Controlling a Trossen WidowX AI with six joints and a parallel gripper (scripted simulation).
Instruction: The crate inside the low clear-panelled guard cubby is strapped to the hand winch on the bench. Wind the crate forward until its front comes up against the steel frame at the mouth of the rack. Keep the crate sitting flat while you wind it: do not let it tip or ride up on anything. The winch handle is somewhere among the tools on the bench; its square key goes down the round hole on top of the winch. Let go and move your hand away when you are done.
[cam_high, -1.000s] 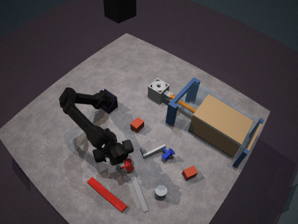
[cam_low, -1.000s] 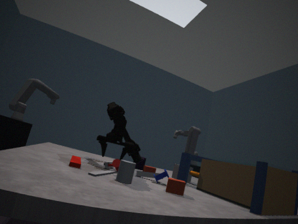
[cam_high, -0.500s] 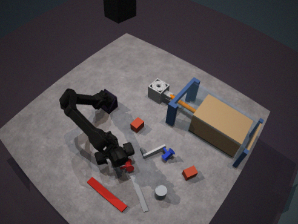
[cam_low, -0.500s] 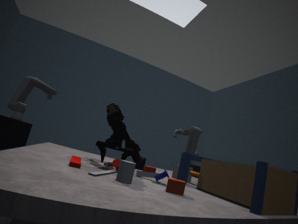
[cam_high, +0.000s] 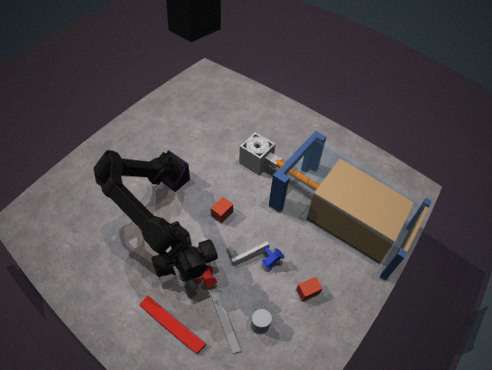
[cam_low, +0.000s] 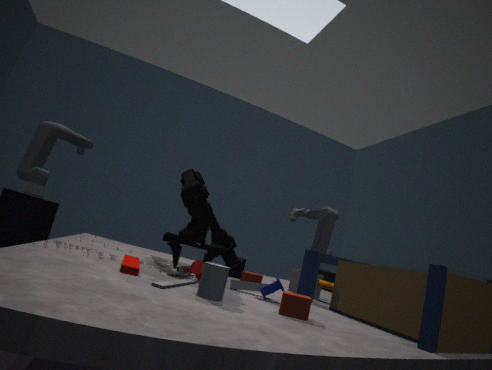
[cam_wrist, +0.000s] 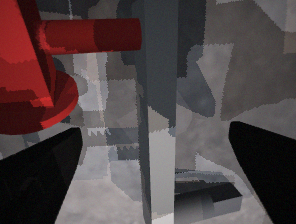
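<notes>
Now: the winch handle with red knob 1 cm ahead of my gripper tip and 1 cm above it. Also, from my gripper tip: blue t-shaped piece 15 cm ahead, 22 cm to the left, 2 cm above; grey strip 20 cm ahead, 3 cm to the right, 1 cm below; long red bar 10 cm ahead, 16 cm to the right.
</notes>
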